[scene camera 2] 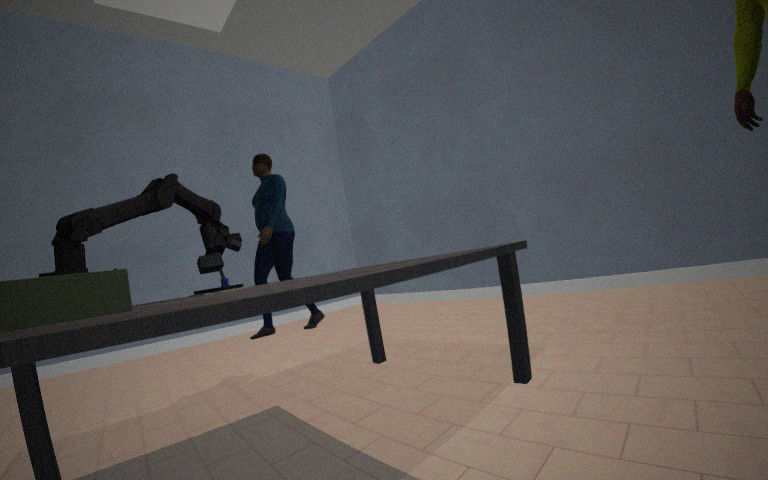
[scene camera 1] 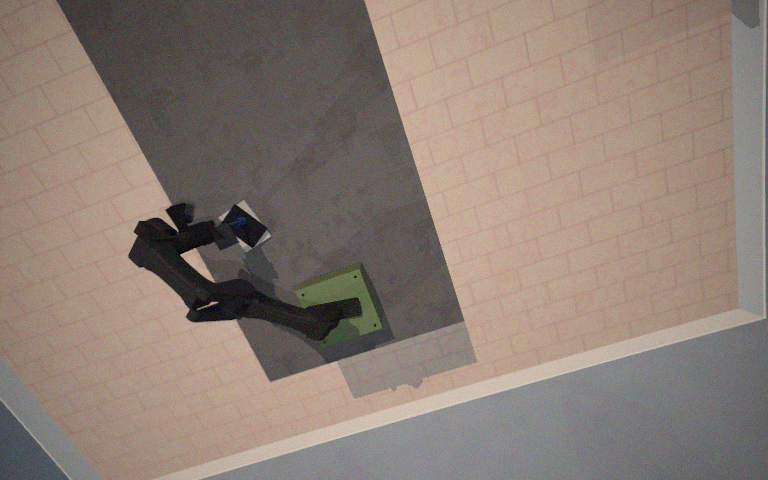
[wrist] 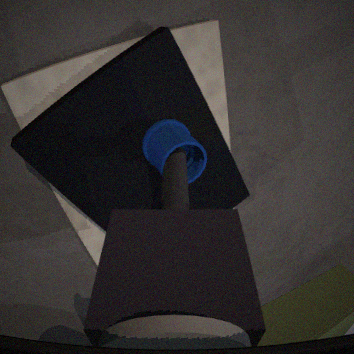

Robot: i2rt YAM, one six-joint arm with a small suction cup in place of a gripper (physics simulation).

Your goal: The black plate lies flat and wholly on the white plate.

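Pixels of known places: hand at its tool point: (scene camera 2: 226,288) (scene camera 1: 244,219) (wrist: 174,134); arm's base at its link origin: (scene camera 2: 71,278) (scene camera 1: 334,310).
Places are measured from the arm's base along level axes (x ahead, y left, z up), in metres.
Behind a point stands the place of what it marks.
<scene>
The black plate (scene camera 1: 253,230) @[x 0.343, y 0.238, z -0.072 m] (scene camera 2: 217,289) @[x 0.351, y 0.198, z -0.077 m] (wrist: 105,123) @[x 0.398, y 0.304, z -0.072 m] is a flat dark square lying on the white plate (scene camera 1: 267,236) @[x 0.310, y 0.200, z -0.083 m] (wrist: 201,56) @[x 0.436, y 0.249, z -0.083 m] near the table's left edge. It is turned relative to the white plate. In the wrist view its left and lower right corners stick out past the white plate's edges. My blue suction cup (scene camera 1: 239,220) @[x 0.389, y 0.261, z -0.078 m] (scene camera 2: 224,283) (wrist: 173,149) sits on the black plate's top, near its middle, with the arm reaching over from the left. White shows along the top and at the lower left of the black plate.
The arm's green base block (scene camera 1: 334,288) @[x 0.085, y -0.023, z -0.002 m] (wrist: 316,302) @[x 0.124, y -0.020, z -0.049 m] stands on the dark table (scene camera 1: 311,143) @[x 0.599, y -0.051, z -0.089 m] (scene camera 2: 382,276) @[x 0.578, y -0.379, z -0.097 m] near its front end. A person in a dark blue top (scene camera 2: 270,214) walks on the tiled floor behind the table.
</scene>
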